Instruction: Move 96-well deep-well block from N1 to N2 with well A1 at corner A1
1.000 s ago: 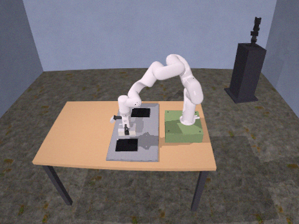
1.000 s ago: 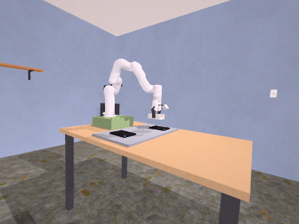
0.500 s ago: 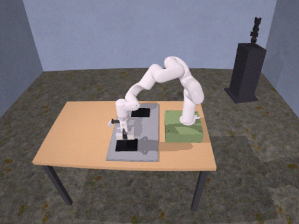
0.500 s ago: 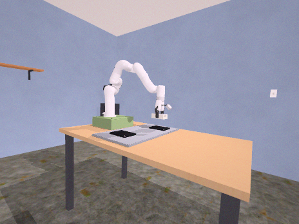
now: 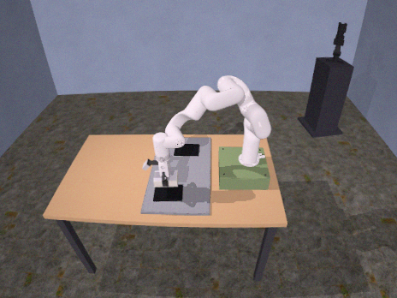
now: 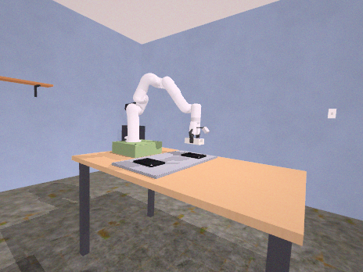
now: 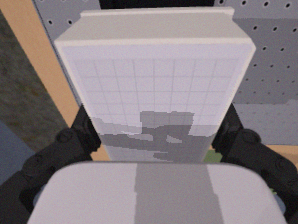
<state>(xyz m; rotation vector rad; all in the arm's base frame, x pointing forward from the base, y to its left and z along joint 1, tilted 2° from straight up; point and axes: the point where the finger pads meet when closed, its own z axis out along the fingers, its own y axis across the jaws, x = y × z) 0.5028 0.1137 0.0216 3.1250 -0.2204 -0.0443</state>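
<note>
Right now the white deep-well block is right at my hand.
</note>
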